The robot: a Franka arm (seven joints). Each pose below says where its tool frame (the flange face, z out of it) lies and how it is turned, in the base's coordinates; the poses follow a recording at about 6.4 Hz.
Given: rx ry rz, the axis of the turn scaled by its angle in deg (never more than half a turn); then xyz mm.
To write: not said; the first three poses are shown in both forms.
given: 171.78, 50.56, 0.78, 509, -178, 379
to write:
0.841, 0.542, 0.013, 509
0.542, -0.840, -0.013, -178
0.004, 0.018, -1.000, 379
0, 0, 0, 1

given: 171.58, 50.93, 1.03, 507, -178, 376
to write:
0.838, 0.545, 0.016, 507
0.546, -0.838, -0.014, -178
0.006, 0.020, -1.000, 376
0, 0, 0, 1

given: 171.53, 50.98, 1.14, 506, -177, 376
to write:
0.838, 0.546, 0.017, 506
0.546, -0.838, -0.014, -177
0.007, 0.021, -1.000, 376
0, 0, 0, 1

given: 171.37, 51.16, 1.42, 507, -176, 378
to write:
0.836, 0.548, 0.021, 507
0.548, -0.836, -0.015, -176
0.009, 0.024, -1.000, 378
0, 0, 0, 1

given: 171.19, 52.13, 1.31, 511, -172, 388
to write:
0.830, 0.557, 0.019, 511
0.557, -0.830, -0.013, -172
0.009, 0.022, -1.000, 388
0, 0, 0, 1

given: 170.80, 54.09, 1.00, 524, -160, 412
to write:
0.818, 0.576, 0.015, 524
0.576, -0.818, -0.011, -160
0.006, 0.017, -1.000, 412
0, 0, 0, 1

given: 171.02, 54.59, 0.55, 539, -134, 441
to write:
0.815, 0.579, 0.008, 539
0.579, -0.815, -0.006, -134
0.003, 0.010, -1.000, 441
0, 0, 0, 1

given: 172.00, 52.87, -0.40, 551, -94, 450
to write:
0.827, 0.562, -0.004, 551
0.562, -0.827, -0.002, -94
-0.005, 0.000, -1.000, 450
0, 0, 0, 1

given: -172.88, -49.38, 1.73, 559, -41, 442
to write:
0.849, 0.528, -0.019, 559
0.528, -0.849, -0.002, -41
-0.018, -0.009, -1.000, 442
0, 0, 0, 1

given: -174.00, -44.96, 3.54, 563, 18, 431
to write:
0.874, 0.484, -0.039, 563
0.484, -0.875, -0.006, 18
-0.037, -0.014, -0.999, 431
0, 0, 0, 1

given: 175.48, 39.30, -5.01, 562, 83, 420
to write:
0.903, 0.426, -0.054, 562
0.426, -0.905, -0.014, 83
-0.055, -0.010, -0.998, 420
0, 0, 0, 1

